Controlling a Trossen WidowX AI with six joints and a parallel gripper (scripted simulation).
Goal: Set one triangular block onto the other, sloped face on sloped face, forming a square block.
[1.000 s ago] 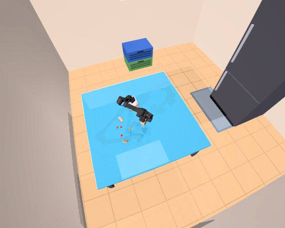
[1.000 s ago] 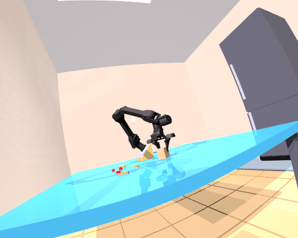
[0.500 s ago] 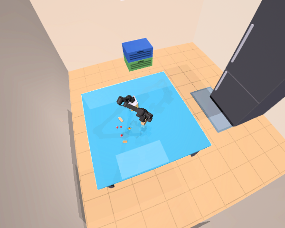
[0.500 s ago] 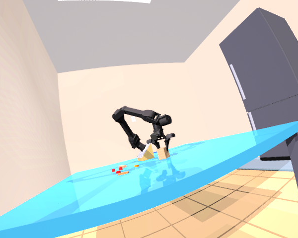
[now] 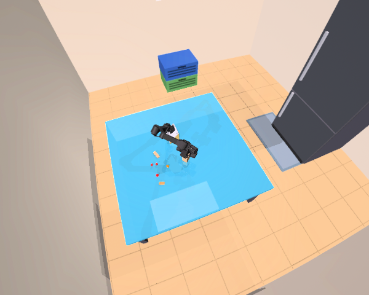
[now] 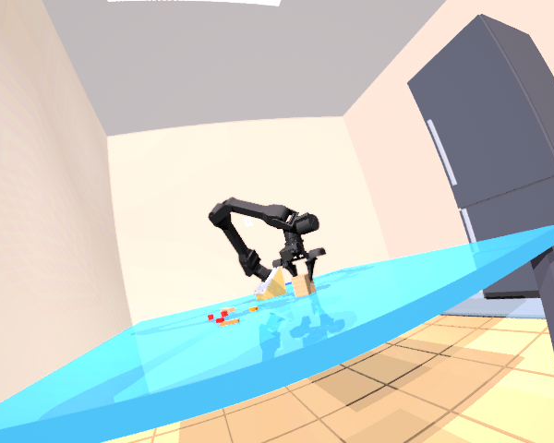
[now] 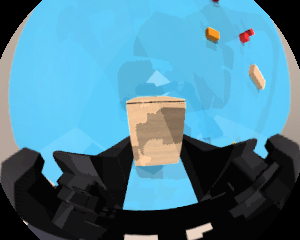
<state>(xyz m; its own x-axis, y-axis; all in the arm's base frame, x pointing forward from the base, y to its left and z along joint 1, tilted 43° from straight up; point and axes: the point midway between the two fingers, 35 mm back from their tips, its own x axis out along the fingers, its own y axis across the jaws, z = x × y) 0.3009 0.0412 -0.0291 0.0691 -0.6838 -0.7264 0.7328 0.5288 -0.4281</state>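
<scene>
Right now my gripper tip is 1 cm below the triangular block. Round my gripper tip: orange bit (3 cm ahead, 20 cm to the right, 4 cm below).
</scene>
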